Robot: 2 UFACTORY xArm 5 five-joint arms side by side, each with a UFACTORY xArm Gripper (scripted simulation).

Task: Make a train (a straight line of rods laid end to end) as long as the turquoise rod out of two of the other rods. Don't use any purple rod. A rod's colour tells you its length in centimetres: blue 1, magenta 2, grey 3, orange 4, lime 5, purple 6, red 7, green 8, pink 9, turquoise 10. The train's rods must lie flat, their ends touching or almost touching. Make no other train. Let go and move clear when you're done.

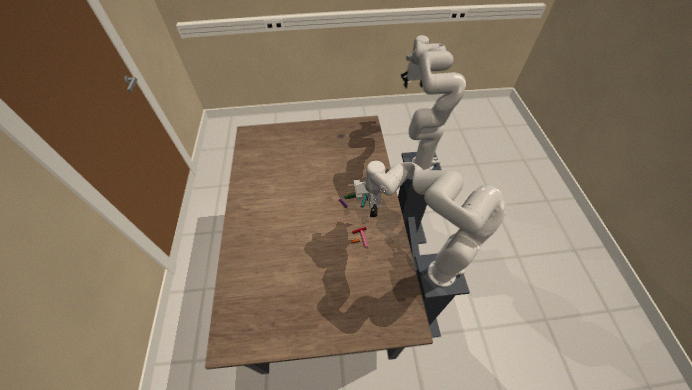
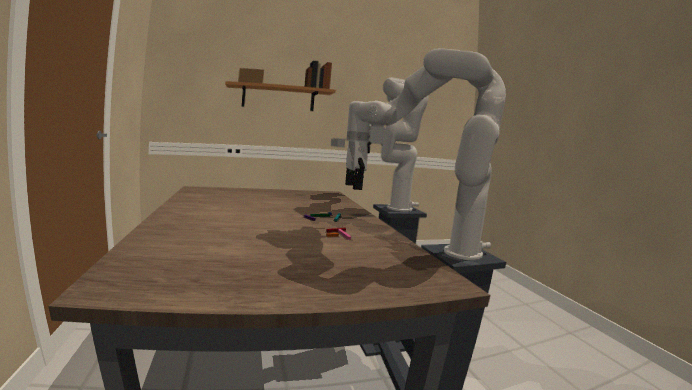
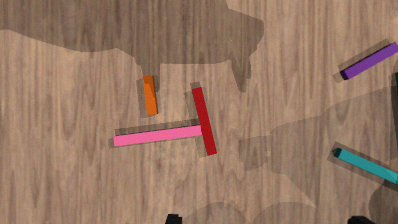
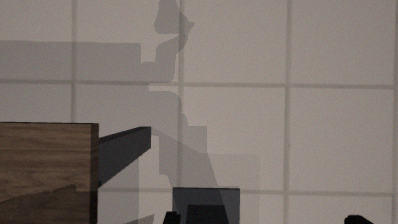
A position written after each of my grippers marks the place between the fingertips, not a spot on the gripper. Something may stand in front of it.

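I can see my left gripper (image 2: 353, 187). There is also a pink rod (image 3: 188, 131), though in image 4 the rod is out of frame.
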